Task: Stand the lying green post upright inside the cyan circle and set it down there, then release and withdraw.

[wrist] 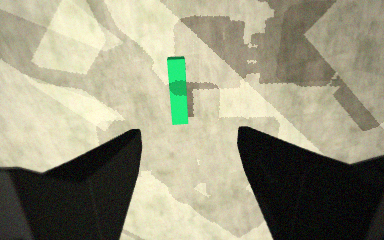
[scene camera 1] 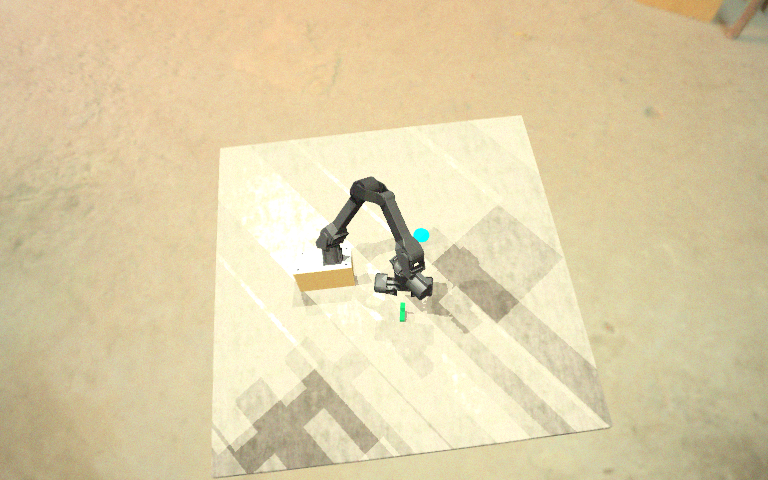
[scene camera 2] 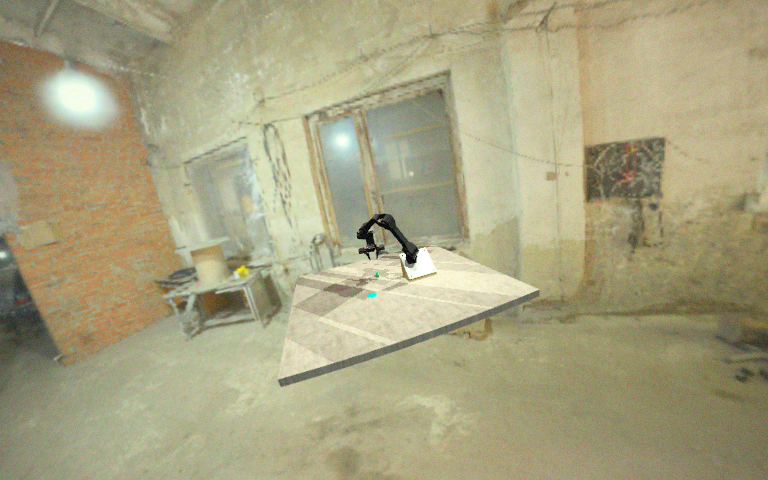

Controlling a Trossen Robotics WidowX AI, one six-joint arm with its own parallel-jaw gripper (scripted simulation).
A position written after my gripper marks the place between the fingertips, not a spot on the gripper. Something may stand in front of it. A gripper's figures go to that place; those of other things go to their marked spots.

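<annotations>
I'm seeing a green post (wrist: 176,65) that's 22 cm from the lens, while my gripper (wrist: 190,136) is 11 cm from the lens.
</annotations>
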